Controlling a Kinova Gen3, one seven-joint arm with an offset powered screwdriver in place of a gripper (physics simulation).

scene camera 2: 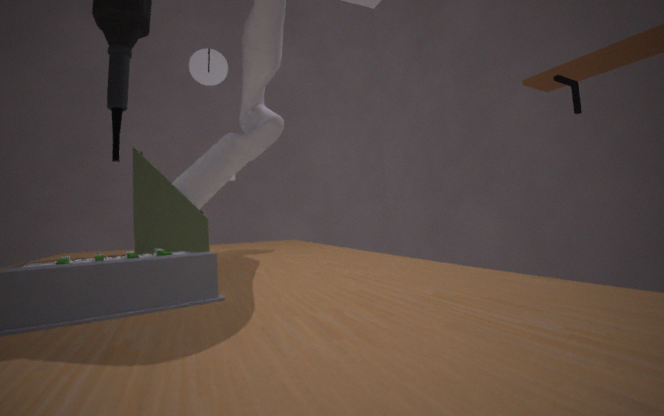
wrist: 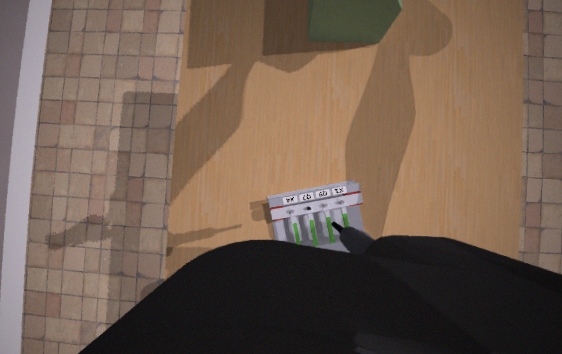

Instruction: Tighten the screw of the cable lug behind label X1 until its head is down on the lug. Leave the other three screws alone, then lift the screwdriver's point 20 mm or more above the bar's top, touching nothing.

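Places are measured from the arm's base along level axes (x right, y ahead, z up), in centimetres.
Pixels of known places: hand at its tool point: (scene camera 2: 115, 163) (wrist: 333, 223); arm's base at its link origin: (scene camera 2: 183, 197).
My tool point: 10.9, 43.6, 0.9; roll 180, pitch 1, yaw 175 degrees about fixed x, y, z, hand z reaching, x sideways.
Note:
Ahead of a thing's pixels: the offset from my tool point to its top centre, as dx, dy, dz. "*": to the spot under its first point. Level surfaces: height alone.
My black screwdriver (scene camera 2: 115, 159) (wrist: 335, 225) is in place of a gripper, without fingers. In the scene view it points down, high above the grey housing {+0.0, +2.5, -10.1} (scene camera 2: 115, 290) and touching nothing. In the wrist view its point appears over the two rightmost green cables. The pale bar {* +3.8, -0.8, -10.9} (wrist: 299, 208) carries a row of screws below small upside-down labels. The rightmost label {-3.9, -4.0, -10.9} (wrist: 339, 190) seems to read X1; a small screw {-4.2, -1.8, -10.1} (wrist: 341, 202) lies just below it. The second position from the left looks dark. Screw heights are too small to tell, and the scene view hides the screws.
A green wedge-shaped pedestal (scene camera 2: 167, 215) (wrist: 352, 20) stands behind the housing on the wooden table {dz -15.1} (scene camera 2: 400, 340) (wrist: 465, 150). The white arm (scene camera 2: 225, 160) rises behind it. A wooden shelf (scene camera 2: 605, 57) is high at the right. Tiled floor (wrist: 80, 175) lies beside the table.

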